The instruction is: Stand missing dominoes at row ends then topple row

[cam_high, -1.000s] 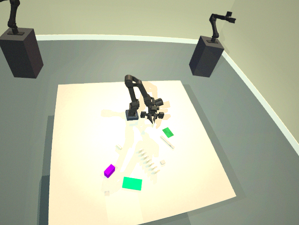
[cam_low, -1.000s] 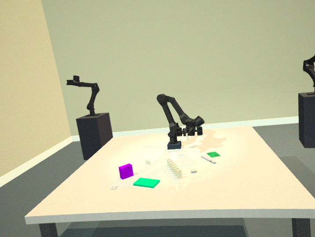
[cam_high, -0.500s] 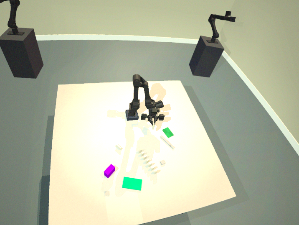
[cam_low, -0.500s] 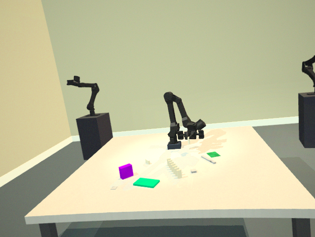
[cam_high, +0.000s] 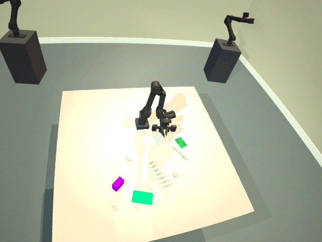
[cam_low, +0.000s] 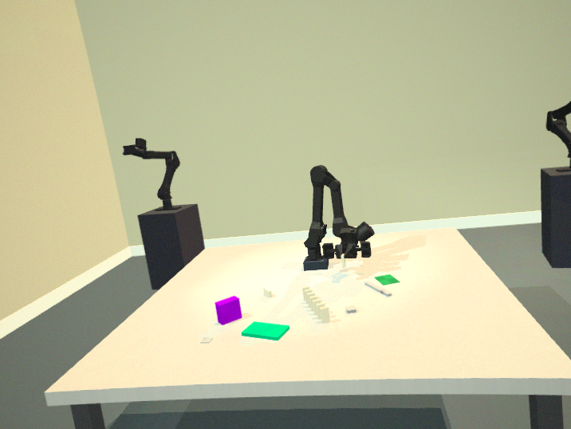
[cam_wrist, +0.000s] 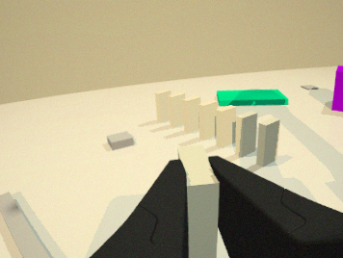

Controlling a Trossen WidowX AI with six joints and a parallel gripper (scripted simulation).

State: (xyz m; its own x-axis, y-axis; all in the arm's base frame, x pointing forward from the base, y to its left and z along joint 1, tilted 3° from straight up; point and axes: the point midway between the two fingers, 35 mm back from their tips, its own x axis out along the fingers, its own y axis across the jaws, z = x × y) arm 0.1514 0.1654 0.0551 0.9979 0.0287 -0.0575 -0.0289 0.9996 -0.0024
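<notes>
My gripper tip is now 13 cm to the right of the long bar, 9 cm above it and 7 cm short of it. Round my gripper tip: small green pad (15 cm to the left, 10 cm below, 3 cm behind); then flat teal plate (41 cm ahead, 16 cm to the right, 9 cm below); then purple block (34 cm ahead, 32 cm to the right, 7 cm below).
</notes>
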